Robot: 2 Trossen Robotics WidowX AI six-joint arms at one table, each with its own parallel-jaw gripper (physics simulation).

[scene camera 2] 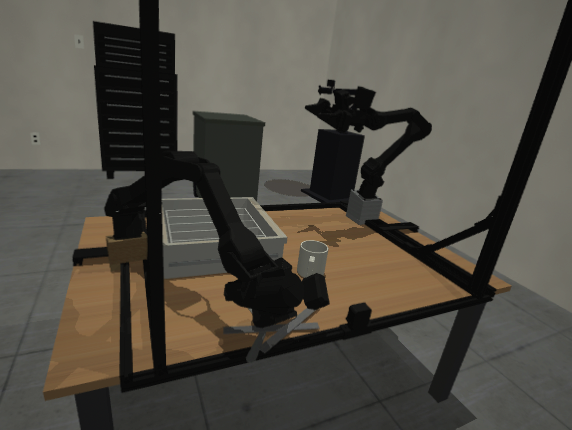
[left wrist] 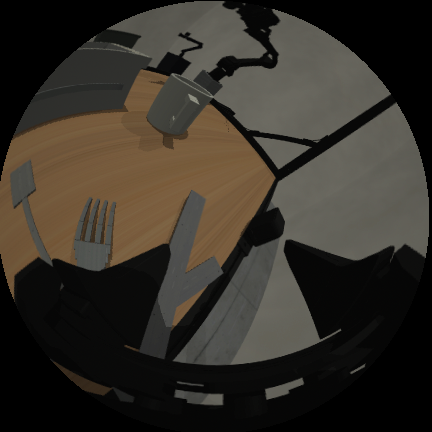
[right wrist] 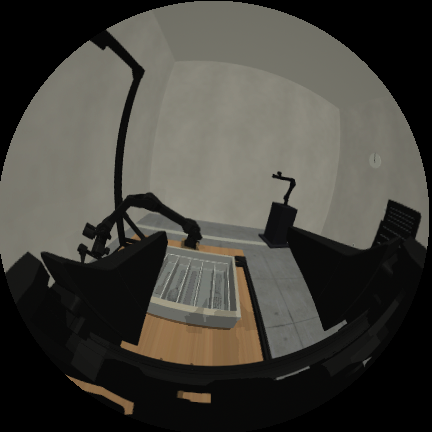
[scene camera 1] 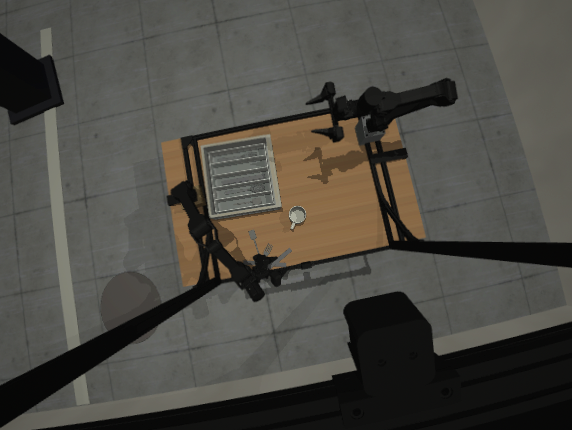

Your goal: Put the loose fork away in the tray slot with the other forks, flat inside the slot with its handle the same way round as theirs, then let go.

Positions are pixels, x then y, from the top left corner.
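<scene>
A mug [scene camera 2: 313, 254] is resting on the table, and my right gripper [scene camera 1: 308, 117] is open and holds nothing.
</scene>
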